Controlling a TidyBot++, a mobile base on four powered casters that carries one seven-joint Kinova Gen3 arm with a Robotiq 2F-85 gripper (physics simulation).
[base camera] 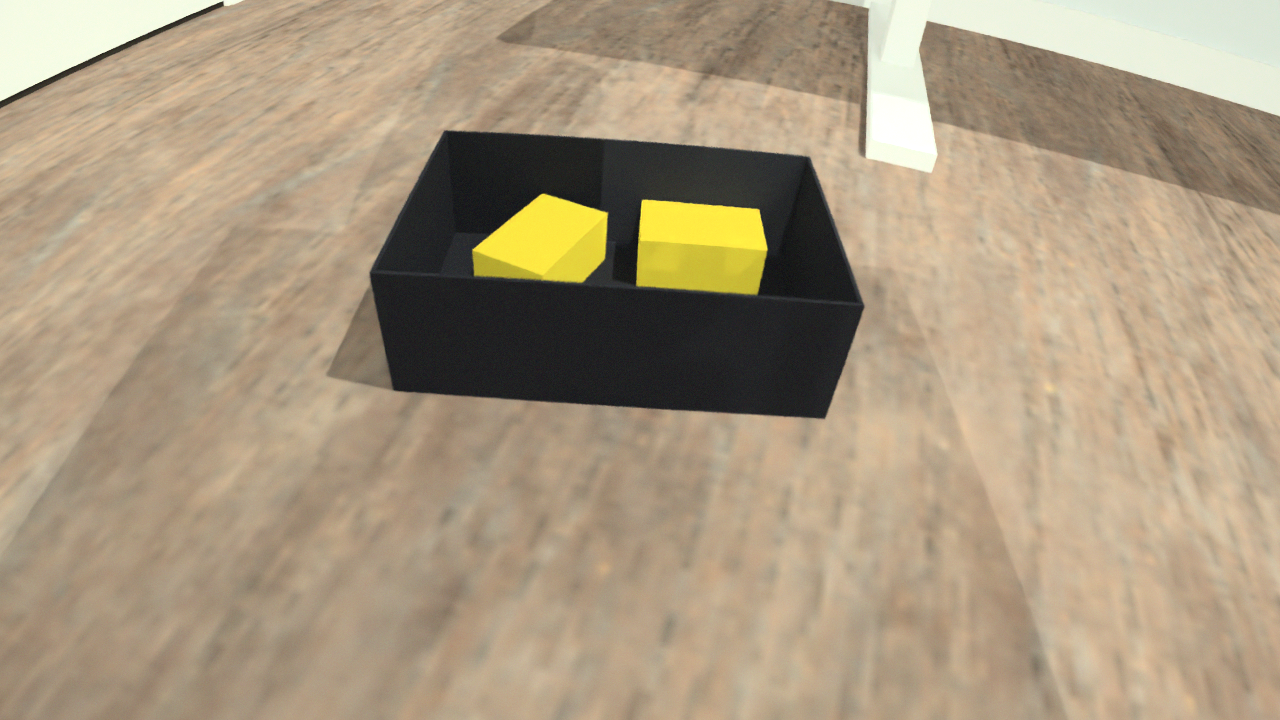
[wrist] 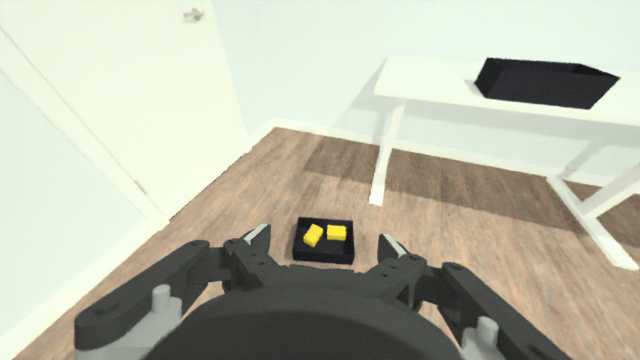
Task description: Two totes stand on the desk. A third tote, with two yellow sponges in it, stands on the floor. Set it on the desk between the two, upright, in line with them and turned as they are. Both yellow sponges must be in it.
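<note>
The third tote [base camera: 608, 349] [wrist: 322, 255], black and open-topped, stands upright on the floor. One yellow sponge [base camera: 541, 237] [wrist: 313, 235] lies slanted in its left part, and the other yellow sponge [base camera: 700, 246] [wrist: 336, 232] lies straighter in its right part. My gripper [wrist: 323, 240] is open and empty; in the wrist view the tote shows beyond it, between the two fingertips, well apart from them. One black tote [wrist: 542, 86] stands on the white desk [wrist: 425, 80] at the upper right of the wrist view. The other desk tote does not show.
A white desk leg foot [base camera: 899, 129] [wrist: 377, 194] stands on the floor behind and to the right of the tote. A second desk foot [wrist: 600, 230] is farther right. A white door [wrist: 125, 90] and walls bound the left side and the back.
</note>
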